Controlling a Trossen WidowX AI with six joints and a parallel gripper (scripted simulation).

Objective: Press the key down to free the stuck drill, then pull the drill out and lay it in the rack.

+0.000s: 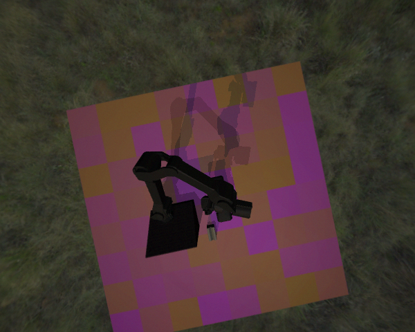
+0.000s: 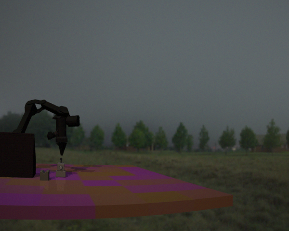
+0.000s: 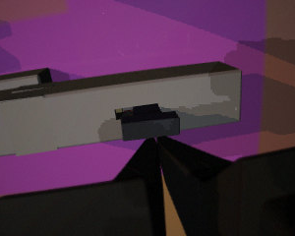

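The thin dark key is 3 cm below my gripper tip. Also, from my gripper tip: grey block 7 cm below, 4 cm to the right; drill 7 cm to the right, 6 cm below; grey rack 20 cm to the right, 8 cm below, 8 cm behind.
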